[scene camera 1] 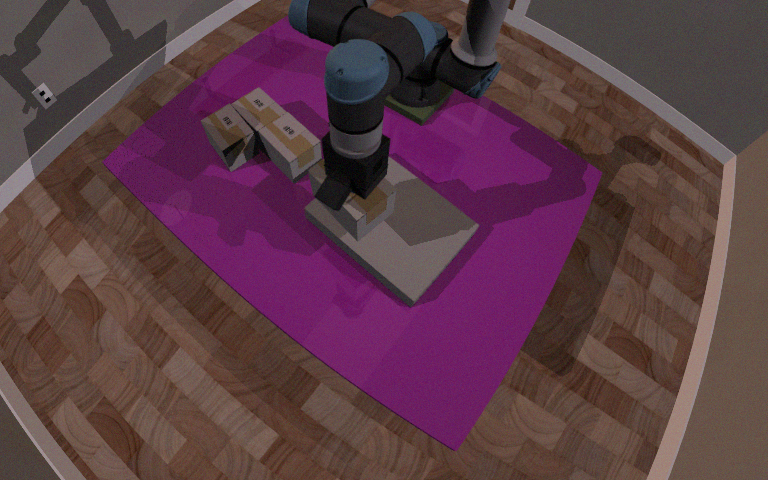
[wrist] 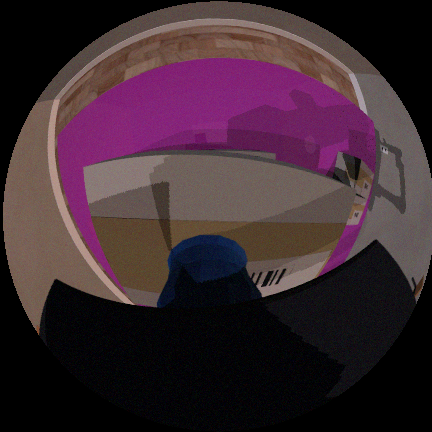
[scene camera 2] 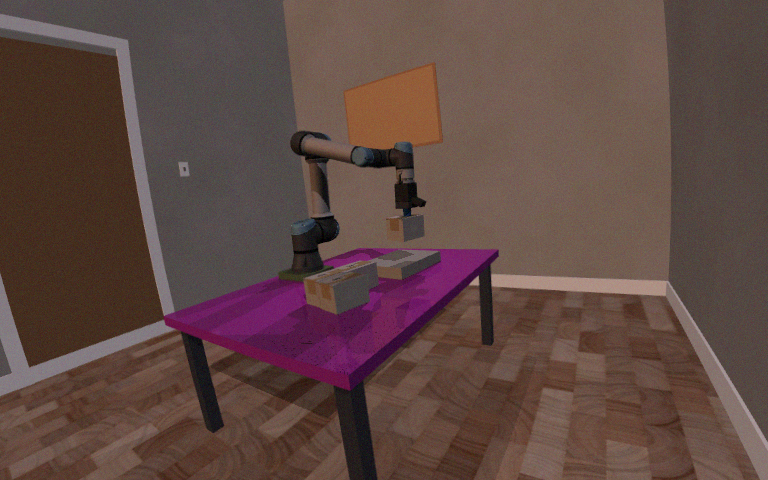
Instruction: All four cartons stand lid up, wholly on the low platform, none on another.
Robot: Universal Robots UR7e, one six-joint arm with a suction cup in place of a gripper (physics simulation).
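Places are measured from the arm's base along level axes (x back, y right, z up), in metres.
Pixels of known places: hand at its tool point: (wrist: 206, 248); arm's base at its link origin: (scene camera 1: 414, 88) (scene camera 2: 308, 268).
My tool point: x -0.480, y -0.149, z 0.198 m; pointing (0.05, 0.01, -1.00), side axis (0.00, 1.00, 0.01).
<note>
For each thing: its top centre in the pictures, then the offset to it from my tool point. Level surfaces: height alone.
- carton at its top centre: (wrist: 240, 273) (scene camera 1: 352, 177) (scene camera 2: 404, 215) dx +0.006, dy +0.014, dz +0.015 m
- low grey platform at its top centre: (scene camera 1: 392, 216) (scene camera 2: 399, 257) dx +0.082, dy -0.043, dz -0.180 m
- magenta table at its surface level: dz -0.228 m
My gripper, a blue suction cup (scene camera 2: 406, 211) (wrist: 207, 257), is shut on the lid of a carton (scene camera 1: 371, 221) (scene camera 2: 405, 228) (wrist: 140, 242). The carton hangs level, lid up, with a clear gap above the low grey platform (scene camera 1: 421, 266) (scene camera 2: 420, 261). In scene camera 1 the arm hides the cup and part of this carton. Three other cartons stand lid up on the table, left of the platform in that view: one (scene camera 1: 226, 121) turned at the left, one (scene camera 1: 258, 106) behind, and one (scene camera 1: 289, 135) nearest the platform. In scene camera 2 they partly overlap.
The magenta table (scene camera 1: 362, 339) (scene camera 2: 396, 316) bears the platform and the three cartons. The arm's green base plate (scene camera 1: 421, 114) (scene camera 2: 288, 275) sits at the table's back edge, behind the platform in scene camera 1. The arm reaches over the platform.
</note>
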